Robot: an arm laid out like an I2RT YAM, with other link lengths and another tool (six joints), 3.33 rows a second.
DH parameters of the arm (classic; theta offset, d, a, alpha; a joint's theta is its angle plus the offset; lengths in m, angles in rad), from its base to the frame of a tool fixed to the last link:
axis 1: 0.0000 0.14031 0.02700 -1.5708
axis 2: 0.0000 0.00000 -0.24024 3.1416
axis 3: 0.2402 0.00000 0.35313 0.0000
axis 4: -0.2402 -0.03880 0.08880 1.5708
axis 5: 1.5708 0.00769 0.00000 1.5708
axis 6: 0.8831 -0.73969 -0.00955 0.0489
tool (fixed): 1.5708 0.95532 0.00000 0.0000
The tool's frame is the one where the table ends.
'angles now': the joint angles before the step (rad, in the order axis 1, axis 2, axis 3, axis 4, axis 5, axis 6). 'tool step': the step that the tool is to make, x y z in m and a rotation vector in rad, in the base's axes. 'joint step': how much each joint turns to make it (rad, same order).
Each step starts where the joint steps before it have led.
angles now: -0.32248, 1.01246, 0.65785, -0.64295, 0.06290, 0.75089
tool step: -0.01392, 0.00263, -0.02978, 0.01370, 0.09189, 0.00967
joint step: -0.00042, 0.06094, -0.00905, -0.02037, 0.00886, -0.01688
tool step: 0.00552, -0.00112, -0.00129, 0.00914, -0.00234, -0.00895
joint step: -0.00035, 0.03389, 0.02135, 0.01102, -0.00435, 0.01201
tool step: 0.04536, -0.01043, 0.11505, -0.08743, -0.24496, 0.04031
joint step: 0.00079, -0.12691, 0.11574, 0.01947, -0.01842, -0.03529
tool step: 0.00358, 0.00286, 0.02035, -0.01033, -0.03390, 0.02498
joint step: -0.00039, -0.02775, 0.01982, -0.01144, -0.01819, -0.01772
